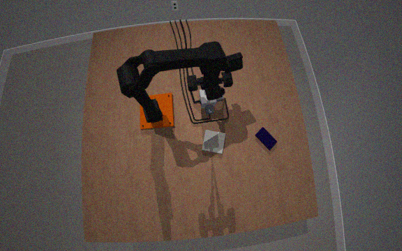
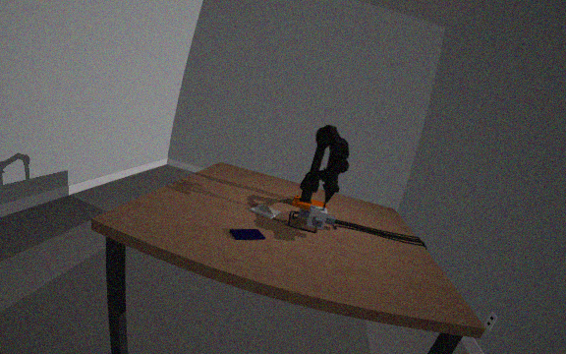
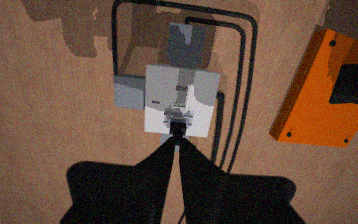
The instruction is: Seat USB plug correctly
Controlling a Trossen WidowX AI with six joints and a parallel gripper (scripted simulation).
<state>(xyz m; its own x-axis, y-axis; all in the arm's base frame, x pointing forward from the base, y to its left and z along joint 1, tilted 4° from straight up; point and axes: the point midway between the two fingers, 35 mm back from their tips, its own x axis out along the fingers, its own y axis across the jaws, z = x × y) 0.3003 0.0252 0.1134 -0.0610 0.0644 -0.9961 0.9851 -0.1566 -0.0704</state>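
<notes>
My gripper tip is 2 cm above the dark USB plug. From my gripper tip the other things lie so: flat white block: 4 cm behind, 25 cm to the right, 11 cm below; dark blue block: 24 cm ahead, 32 cm to the right, 11 cm below.
</notes>
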